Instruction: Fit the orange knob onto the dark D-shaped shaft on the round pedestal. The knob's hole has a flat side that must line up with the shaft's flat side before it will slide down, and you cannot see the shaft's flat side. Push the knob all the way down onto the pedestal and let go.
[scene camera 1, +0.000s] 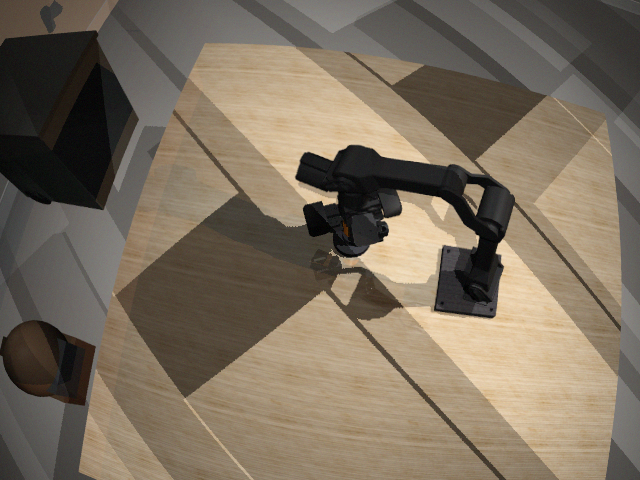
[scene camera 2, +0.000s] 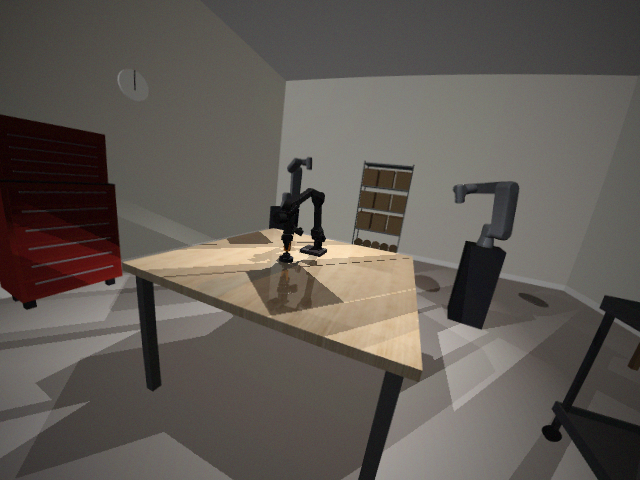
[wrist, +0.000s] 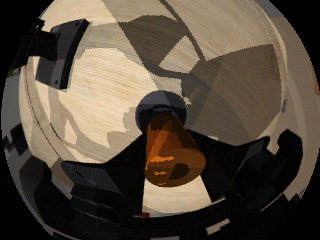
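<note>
Dark round pedestal (wrist: 156, 103) visible. Orange knob (wrist: 172, 158) held by my gripper (scene camera 1: 352, 226); the gripper is also visible at (wrist: 165, 134).
</note>
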